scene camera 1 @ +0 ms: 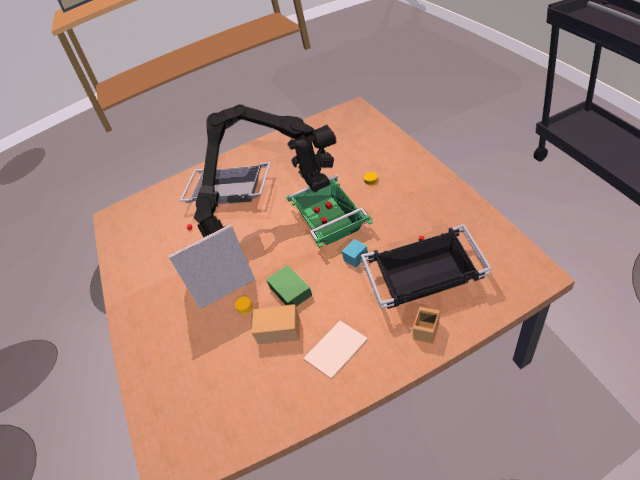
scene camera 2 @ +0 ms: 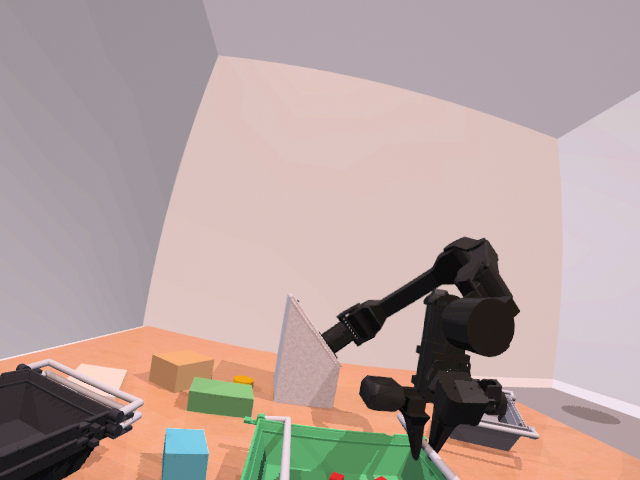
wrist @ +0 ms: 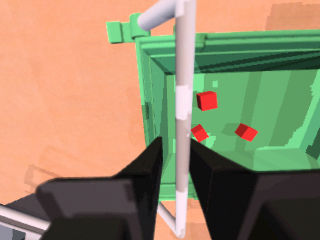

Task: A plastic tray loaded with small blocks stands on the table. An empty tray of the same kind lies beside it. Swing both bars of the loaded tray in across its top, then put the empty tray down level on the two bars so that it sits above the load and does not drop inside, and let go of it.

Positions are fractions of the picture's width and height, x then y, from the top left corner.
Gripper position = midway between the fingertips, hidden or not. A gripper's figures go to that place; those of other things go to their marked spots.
Scene:
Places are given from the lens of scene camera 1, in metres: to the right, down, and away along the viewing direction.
my gripper (scene camera 1: 0.49, 0.40): -0.02, -0.17, 1.65
grey tray (scene camera 1: 0.37, 0.38): -0.32, -0.21, 1.85
white sheet (scene camera 1: 0.52, 0.73): 0.04, 0.30, 1.26
green block (scene camera 1: 0.45, 0.59): -0.10, 0.13, 1.41
small box (scene camera 1: 0.67, 0.67): 0.29, 0.22, 1.27
The marked spots on the grey tray and the white sheet are 0.85 m apart.

